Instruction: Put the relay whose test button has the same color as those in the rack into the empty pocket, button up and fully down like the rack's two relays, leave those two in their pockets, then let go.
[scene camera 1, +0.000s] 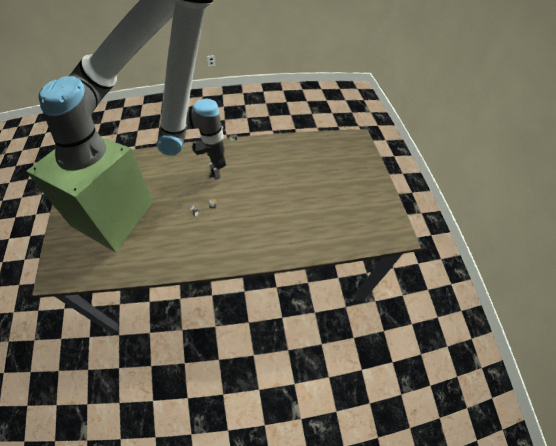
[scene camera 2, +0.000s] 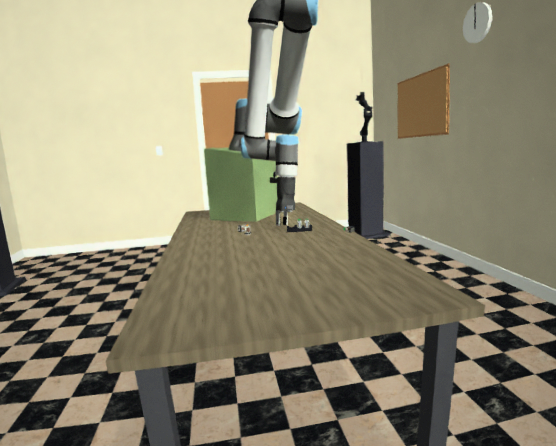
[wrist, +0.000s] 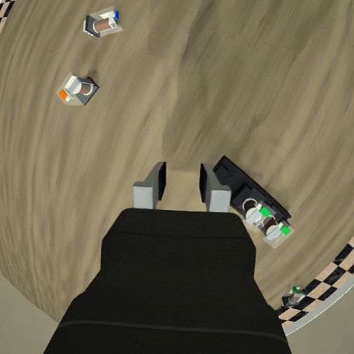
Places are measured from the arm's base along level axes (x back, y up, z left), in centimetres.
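Pixels of known places: gripper, fingertip midpoint: (scene camera 1: 216, 176) (scene camera 2: 281, 225); arm's base, origin of the base link: (scene camera 1: 81, 153).
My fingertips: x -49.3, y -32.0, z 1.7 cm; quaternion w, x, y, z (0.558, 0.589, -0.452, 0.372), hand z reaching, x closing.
Ahead of a thing's pixels: the offset from my fingertips to its top centre. Level surfaces: height alone.
The black rack @[dx -0.6, dy -1.0, dz +7.7 cm] (wrist: 256, 188) (scene camera 2: 299, 229) holds two clear relays with green buttons, the first @[dx -0.5, dy +1.5, dz +7.8 cm] (wrist: 256, 211) (scene camera 2: 300, 223) and the second @[dx -1.4, dy +1.5, dz +10.8 cm] (wrist: 274, 228) (scene camera 2: 307, 223), side by side at one end. The pocket toward its other end is empty. A loose relay with a green button @[dx -12.9, dy -1.2, dz +24.9 cm] (wrist: 294, 296) (scene camera 2: 349, 229) (scene camera 1: 233, 138) lies near the table's far long edge. A relay with an orange button @[dx +4.3, dy +1.1, dz -13.8 cm] (wrist: 78, 90) (scene camera 1: 213, 203) and one with a blue button @[dx +12.6, dy -0.6, dz -14.5 cm] (wrist: 103, 23) (scene camera 1: 193, 210) lie on the other side. My gripper (wrist: 182, 174) (scene camera 2: 282, 220) (scene camera 1: 214, 173) is open and empty, above the table beside the rack's empty end.
The wooden table @[dy -3.3 cm] (scene camera 1: 300, 200) (scene camera 2: 300, 280) carries a green block (scene camera 1: 107, 200) (scene camera 2: 240, 187) under the arm's base. The table's edge and the checkered floor show close to the loose green-button relay in the wrist view.
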